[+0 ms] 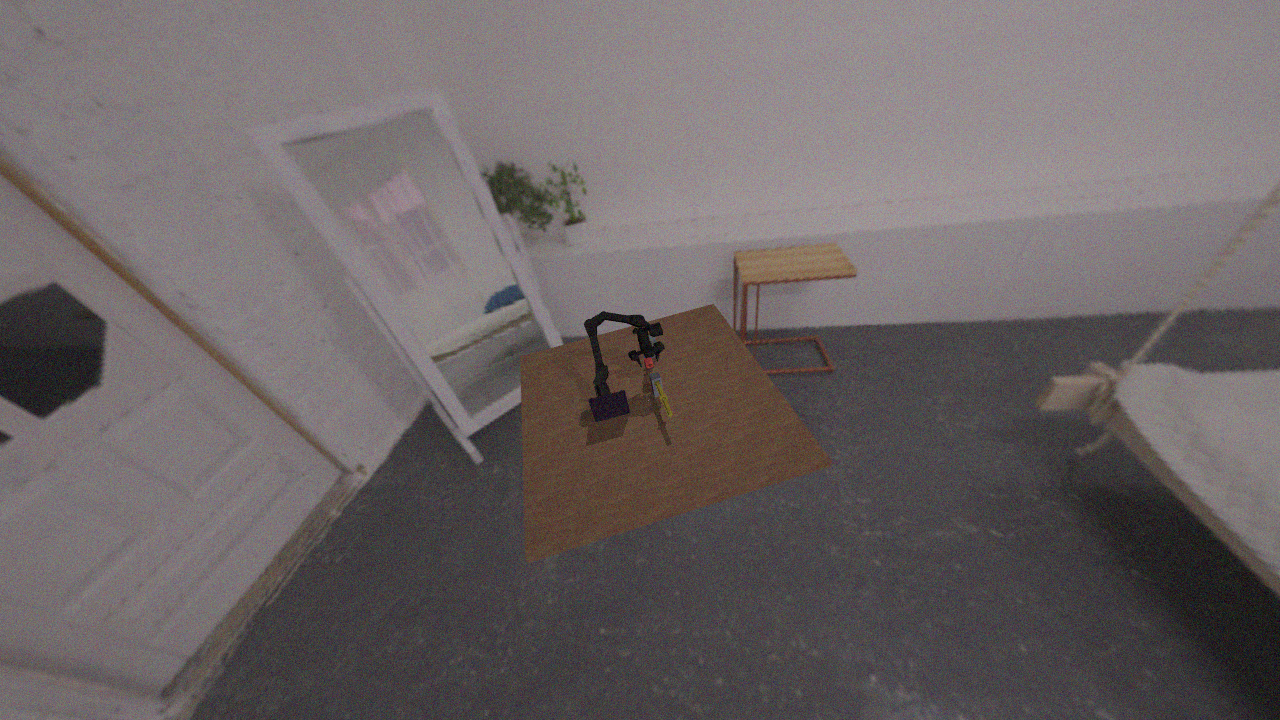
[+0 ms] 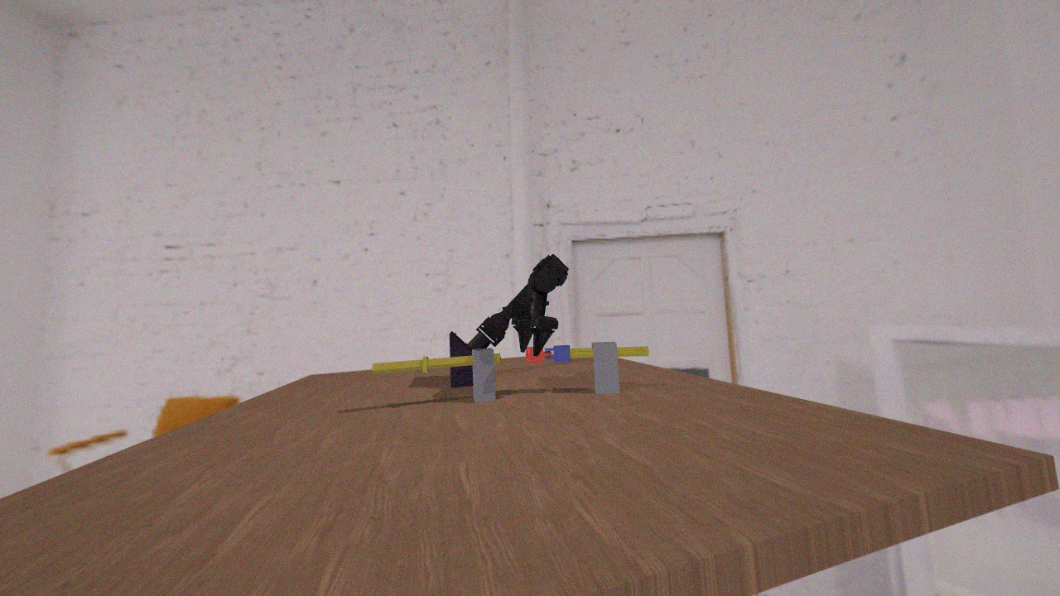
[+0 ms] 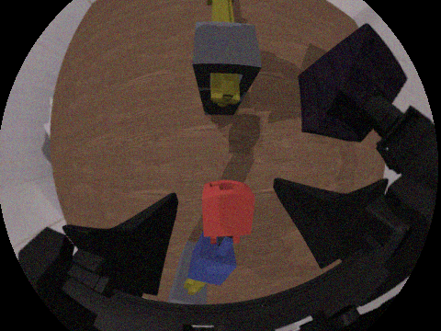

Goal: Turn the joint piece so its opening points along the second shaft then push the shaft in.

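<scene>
Now: gripper tip 2 cm to the right of the red joint piece.
</scene>
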